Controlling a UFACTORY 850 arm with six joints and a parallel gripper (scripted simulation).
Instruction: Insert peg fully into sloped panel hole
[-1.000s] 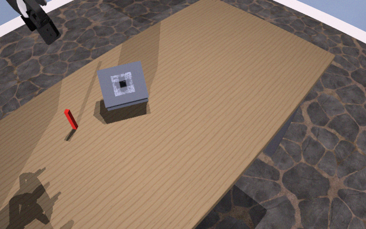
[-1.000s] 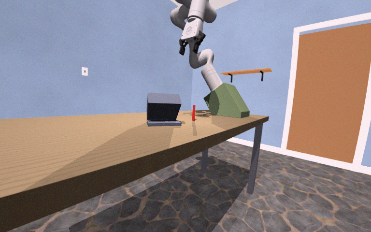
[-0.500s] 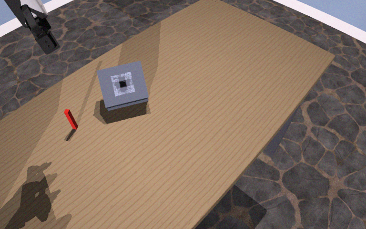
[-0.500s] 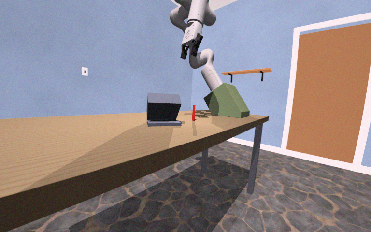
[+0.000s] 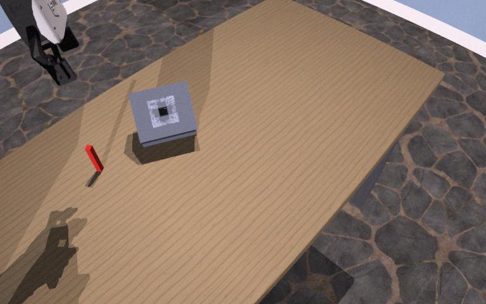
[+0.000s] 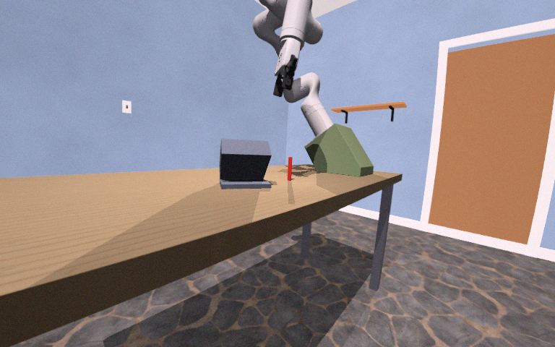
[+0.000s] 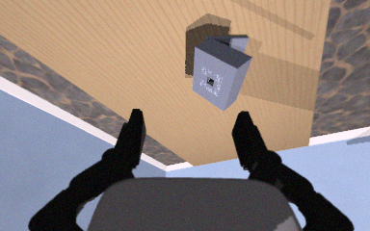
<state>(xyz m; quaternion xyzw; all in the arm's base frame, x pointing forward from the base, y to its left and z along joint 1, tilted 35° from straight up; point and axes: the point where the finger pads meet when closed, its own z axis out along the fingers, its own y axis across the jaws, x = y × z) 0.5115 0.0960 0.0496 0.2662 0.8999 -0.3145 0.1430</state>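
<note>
Now: hand 30 mm past the red peg, 30 mm to the right of it and 260 mm above it. From my hand the other things lie so: thin grey plate (160 mm ahead, 10 mm to the left, 300 mm below).
</note>
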